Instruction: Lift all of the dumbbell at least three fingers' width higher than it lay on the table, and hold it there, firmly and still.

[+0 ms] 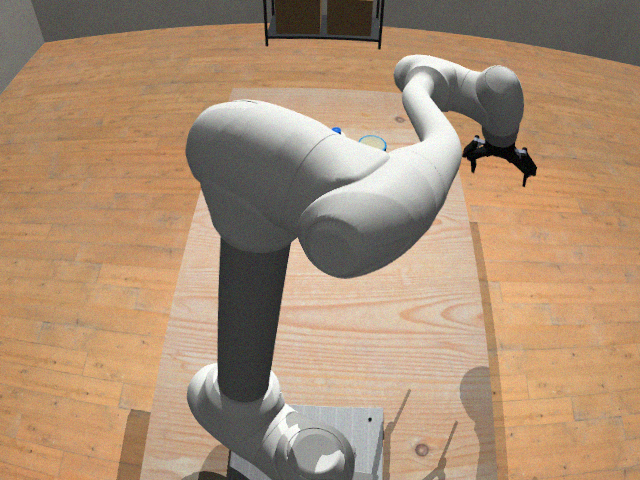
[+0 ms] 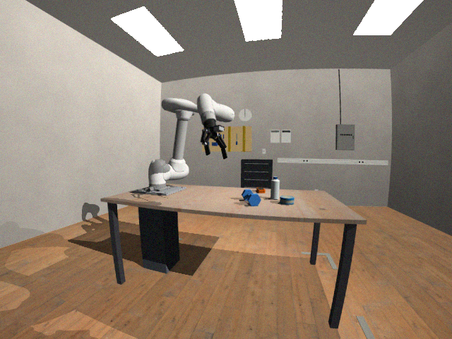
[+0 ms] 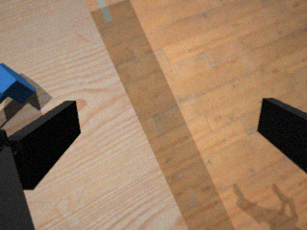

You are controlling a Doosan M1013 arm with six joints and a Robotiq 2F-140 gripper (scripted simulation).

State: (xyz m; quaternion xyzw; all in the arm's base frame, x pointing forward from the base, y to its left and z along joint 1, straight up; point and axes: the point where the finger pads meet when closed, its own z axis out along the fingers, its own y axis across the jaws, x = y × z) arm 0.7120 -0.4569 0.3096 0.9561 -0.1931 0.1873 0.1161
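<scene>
Right now my hand is 290 mm above the blue dumbbell, 280 mm to the right of it and 160 mm short of it. The rest, counted from my hand: flat blue round tin (420 mm ahead, 310 mm to the left, 310 mm below); then small orange block (700 mm to the left, 310 mm below, 210 mm ahead); then white bottle (430 mm to the left, 330 mm ahead, 250 mm below).
</scene>
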